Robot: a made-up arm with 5 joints.
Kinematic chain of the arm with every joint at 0, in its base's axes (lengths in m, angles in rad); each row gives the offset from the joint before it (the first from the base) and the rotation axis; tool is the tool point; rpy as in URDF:
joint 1: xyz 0.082 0 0.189 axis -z
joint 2: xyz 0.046 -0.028 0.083 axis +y
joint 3: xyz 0.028 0 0.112 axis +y
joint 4: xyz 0.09 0 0.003 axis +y
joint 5: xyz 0.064 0.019 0 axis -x
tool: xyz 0 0 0 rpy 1.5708 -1.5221 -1.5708
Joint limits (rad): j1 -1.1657..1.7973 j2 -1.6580..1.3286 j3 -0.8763..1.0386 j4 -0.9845..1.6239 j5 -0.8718..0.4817
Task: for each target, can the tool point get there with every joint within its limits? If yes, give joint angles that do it. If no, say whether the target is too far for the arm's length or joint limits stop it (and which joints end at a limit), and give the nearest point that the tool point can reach.
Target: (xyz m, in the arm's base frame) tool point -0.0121 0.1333 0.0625
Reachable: no: joint limits stop it (at a limit: joint 1, joint 2) | nearest point 0.1332 0.0965 0.1269 | short by 0.163 m
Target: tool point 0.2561 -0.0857 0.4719
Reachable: yes | joints 0.4110 -0.0677 -0.4544 -0.1284 0.1581
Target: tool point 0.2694 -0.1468 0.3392
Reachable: yes | joints 0.6267 0.1381 0.1430 0.0000 -0.4801
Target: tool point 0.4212 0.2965 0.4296
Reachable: no: too far | nearest point 0.3027 0.1929 0.3683 | short by 0.169 m
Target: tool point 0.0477 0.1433 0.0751
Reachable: no: joint limits stop it (at a limit: joint 1, joint 2) | nearest point 0.1408 0.1144 0.1212 | short by 0.108 m
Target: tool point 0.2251 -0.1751 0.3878
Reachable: yes | joints 0.8460 0.0941 -0.4450 0.7840 -0.2290
